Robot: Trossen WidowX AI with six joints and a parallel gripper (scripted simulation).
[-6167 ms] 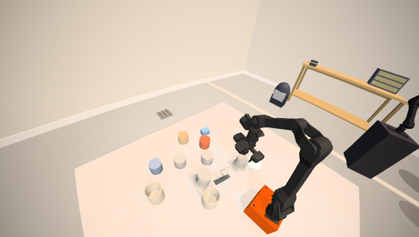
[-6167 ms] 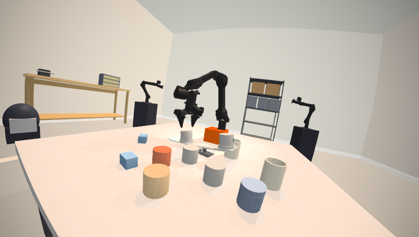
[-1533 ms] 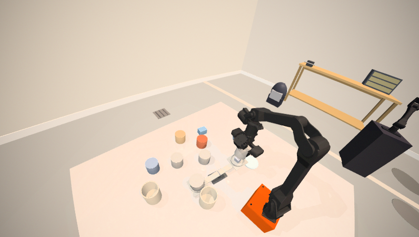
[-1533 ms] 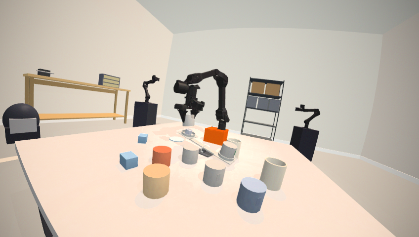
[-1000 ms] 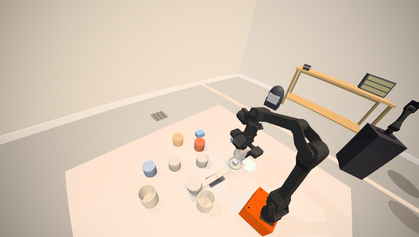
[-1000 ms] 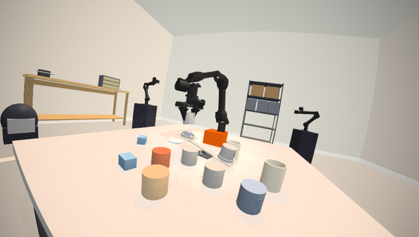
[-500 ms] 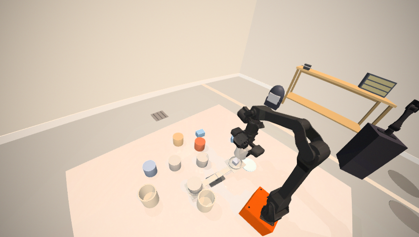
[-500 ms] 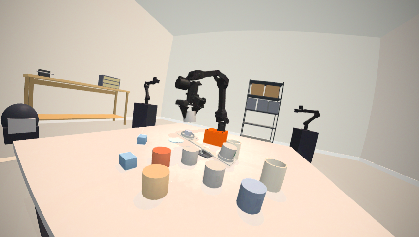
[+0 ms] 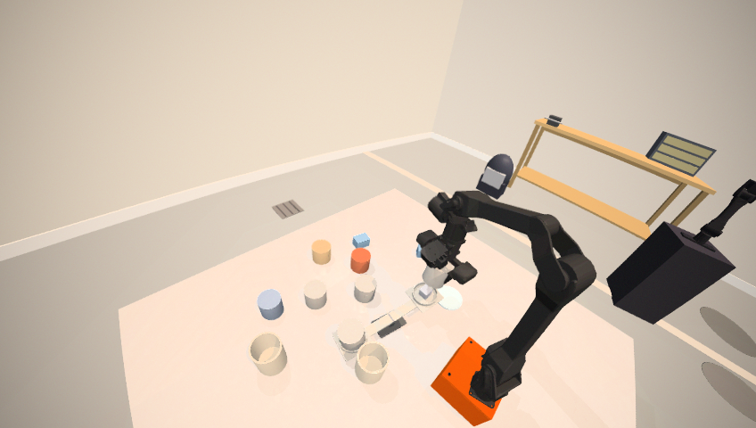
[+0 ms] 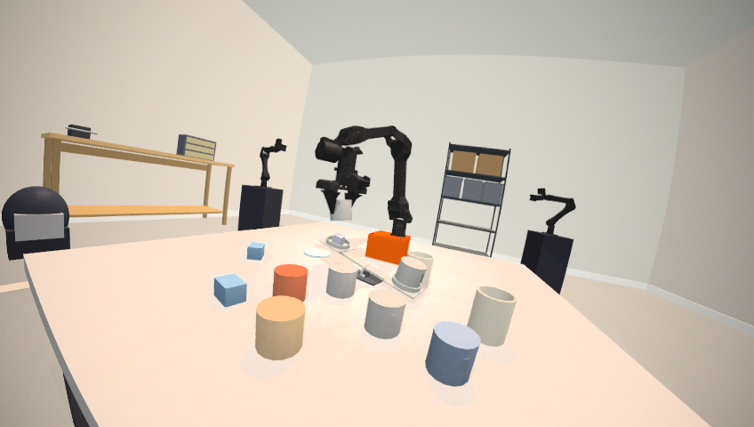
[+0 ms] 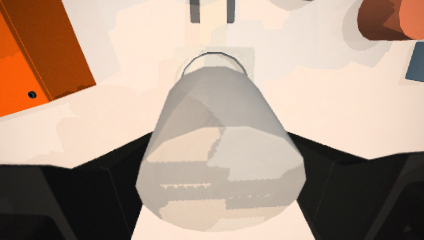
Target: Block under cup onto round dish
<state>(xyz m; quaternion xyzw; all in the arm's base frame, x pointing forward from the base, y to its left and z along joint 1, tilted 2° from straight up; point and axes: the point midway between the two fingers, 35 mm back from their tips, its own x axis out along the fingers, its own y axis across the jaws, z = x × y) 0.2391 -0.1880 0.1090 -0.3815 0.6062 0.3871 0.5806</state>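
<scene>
The round white dish lies 17 cm below my gripper tip, 9 cm to the right of it and 7 cm behind it. Also, from my gripper tip: tan cup: 39 cm ahead, 13 cm below, 5 cm to the left; then balance beam: 13 cm below, 12 cm to the left, 6 cm ahead; then red cup: 26 cm ahead, 13 cm below, 2 cm to the right.
</scene>
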